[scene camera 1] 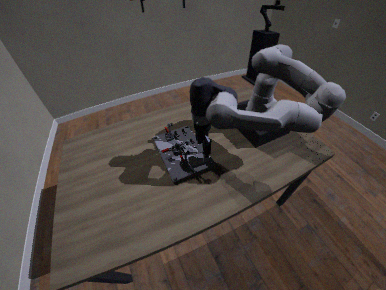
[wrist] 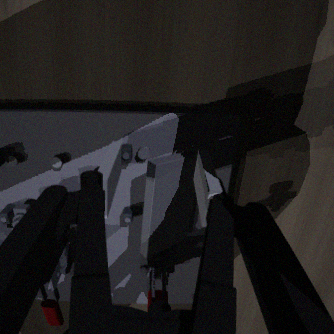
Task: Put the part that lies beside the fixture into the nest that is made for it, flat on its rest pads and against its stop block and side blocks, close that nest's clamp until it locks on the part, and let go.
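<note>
The fixture is a dark base plate (scene camera 1: 182,173) (wrist: 40,131) with small posts and red-handled clamps. A grey block-shaped part (wrist: 162,187) is at the plate's right end in the wrist view, its top partly in shadow. My gripper (scene camera 1: 206,153) (wrist: 158,160) is low over that end, partly closed, with one finger on each side of the part. A gap shows between the left finger and the part. The right finger is close to the part's right side; contact there cannot be made out. In the scene view the gripper largely hides the part. Which nest matches it cannot be told.
One red clamp handle (wrist: 158,299) is just below the part in the wrist view; another red handle (wrist: 52,312) is at lower left. Small posts (wrist: 142,153) stand left of the part. The plate lies on the wooden table (scene camera 1: 100,215), in front of the robot's base.
</note>
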